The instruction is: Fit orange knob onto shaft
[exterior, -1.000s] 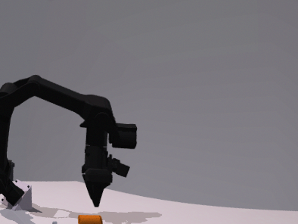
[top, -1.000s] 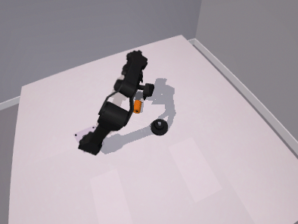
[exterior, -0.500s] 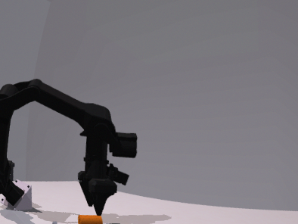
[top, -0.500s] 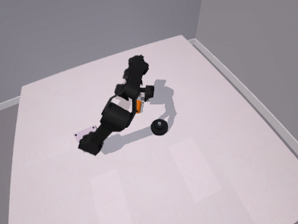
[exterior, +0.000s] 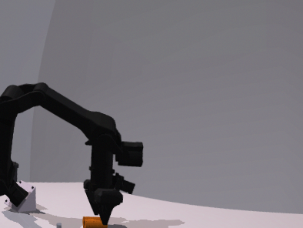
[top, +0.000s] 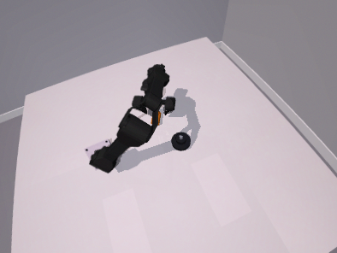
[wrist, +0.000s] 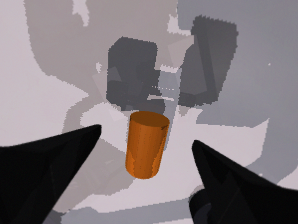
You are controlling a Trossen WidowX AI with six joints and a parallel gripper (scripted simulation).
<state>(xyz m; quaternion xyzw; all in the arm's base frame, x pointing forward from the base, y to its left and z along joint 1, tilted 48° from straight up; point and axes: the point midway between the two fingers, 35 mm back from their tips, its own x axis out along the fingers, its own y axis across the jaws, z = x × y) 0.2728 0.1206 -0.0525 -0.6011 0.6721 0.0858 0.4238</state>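
Now: gripper tip 10 mm above the orange knob. The rest, counted from my gripper tip: round pedestal (60 mm ahead, 170 mm to the right).
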